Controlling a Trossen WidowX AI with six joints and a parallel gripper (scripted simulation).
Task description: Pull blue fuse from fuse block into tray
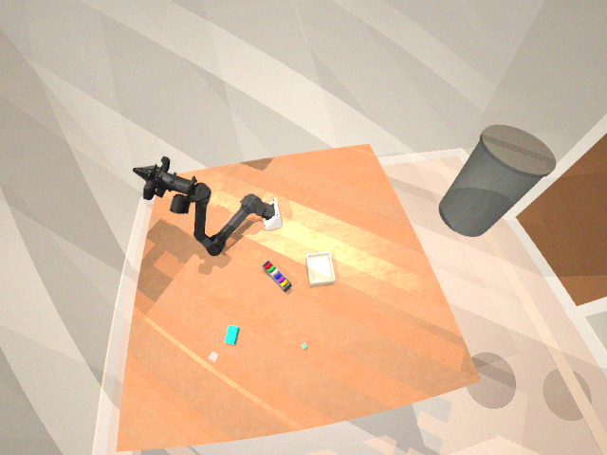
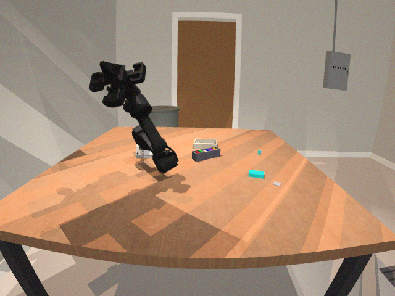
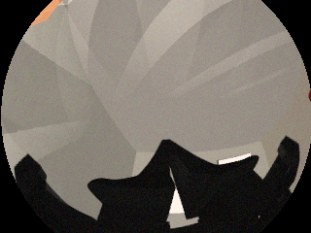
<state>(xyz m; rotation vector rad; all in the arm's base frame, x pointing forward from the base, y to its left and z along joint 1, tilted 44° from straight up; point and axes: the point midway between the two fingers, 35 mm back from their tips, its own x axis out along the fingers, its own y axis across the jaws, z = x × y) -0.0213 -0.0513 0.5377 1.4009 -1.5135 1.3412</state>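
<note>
My gripper tip is 450 mm to the right of the blue fuse, 400 mm above it and 290 mm short of it. The rest, counted from my gripper tip: pale tray 620 mm to the left, 430 mm below, 280 mm ahead; small teal cube 570 mm ahead, 520 mm to the left, 420 mm below; grey tile 570 mm ahead, 430 mm below, 180 mm to the left.
</note>
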